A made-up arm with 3 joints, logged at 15 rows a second.
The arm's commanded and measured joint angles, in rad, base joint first. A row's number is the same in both.
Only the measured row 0 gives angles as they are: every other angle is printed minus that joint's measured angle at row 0.
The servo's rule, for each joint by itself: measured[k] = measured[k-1] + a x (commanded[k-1-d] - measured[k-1]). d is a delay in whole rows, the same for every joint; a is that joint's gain. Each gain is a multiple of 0.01, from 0.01 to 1. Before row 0 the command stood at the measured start. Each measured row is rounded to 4 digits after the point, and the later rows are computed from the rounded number. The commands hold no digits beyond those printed.
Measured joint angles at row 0:
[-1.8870, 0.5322, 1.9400]
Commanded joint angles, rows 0 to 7:
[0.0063, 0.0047, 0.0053]
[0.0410, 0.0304, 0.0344]
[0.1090, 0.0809, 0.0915]
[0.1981, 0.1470, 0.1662]
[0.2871, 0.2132, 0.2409]
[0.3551, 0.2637, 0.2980]
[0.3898, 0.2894, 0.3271]
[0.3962, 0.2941, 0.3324]
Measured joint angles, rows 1 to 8:
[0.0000, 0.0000, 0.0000]
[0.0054, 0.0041, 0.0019]
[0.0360, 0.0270, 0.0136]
[0.0988, 0.0739, 0.0416]
[0.1842, 0.1375, 0.0865]
[0.2727, 0.2034, 0.1421]
[0.3436, 0.2559, 0.1982]
[0.3833, 0.2850, 0.2446]
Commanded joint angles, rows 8 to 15:
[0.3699, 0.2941, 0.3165]
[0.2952, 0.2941, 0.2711]
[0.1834, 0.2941, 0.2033]
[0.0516, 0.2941, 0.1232]
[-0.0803, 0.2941, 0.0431]
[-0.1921, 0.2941, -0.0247]
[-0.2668, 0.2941, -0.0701]
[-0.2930, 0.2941, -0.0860]
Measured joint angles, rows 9 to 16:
[0.3944, 0.2929, 0.2762]
[0.3733, 0.2939, 0.2907]
[0.3061, 0.2941, 0.2836]
[0.2006, 0.2941, 0.2547]
[0.0725, 0.2941, 0.2074]
[-0.0589, 0.2941, 0.1483]
[-0.1735, 0.2941, 0.0860]
[-0.2537, 0.2941, 0.0298]

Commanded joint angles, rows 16 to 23:
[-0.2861, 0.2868, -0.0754]
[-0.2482, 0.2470, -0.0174]
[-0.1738, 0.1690, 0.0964]
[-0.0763, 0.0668, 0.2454]
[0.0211, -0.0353, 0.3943]
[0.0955, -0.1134, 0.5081]
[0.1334, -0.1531, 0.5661]
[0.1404, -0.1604, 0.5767]
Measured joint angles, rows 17 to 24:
[-0.2875, 0.2941, -0.0119]
[-0.2863, 0.2877, -0.0348]
[-0.2535, 0.2523, -0.0285]
[-0.1850, 0.1798, 0.0165]
[-0.0915, 0.0815, 0.0989]
[0.0053, -0.0201, 0.2052]
[0.0829, -0.1013, 0.3142]
[0.1263, -0.1464, 0.4049]

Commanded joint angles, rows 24 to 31:
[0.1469, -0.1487, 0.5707]
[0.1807, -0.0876, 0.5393]
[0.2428, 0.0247, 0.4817]
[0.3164, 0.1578, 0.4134]
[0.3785, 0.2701, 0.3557]
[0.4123, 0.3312, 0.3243]
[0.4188, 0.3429, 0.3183]
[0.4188, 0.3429, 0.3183]
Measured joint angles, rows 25 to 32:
[0.1384, -0.1586, 0.4667]
[0.1457, -0.1500, 0.5041]
[0.1758, -0.0957, 0.5168]
[0.2334, 0.0090, 0.5042]
[0.3048, 0.1385, 0.4715]
[0.3682, 0.2530, 0.4298]
[0.4061, 0.3210, 0.3918]
[0.4170, 0.3401, 0.3653]

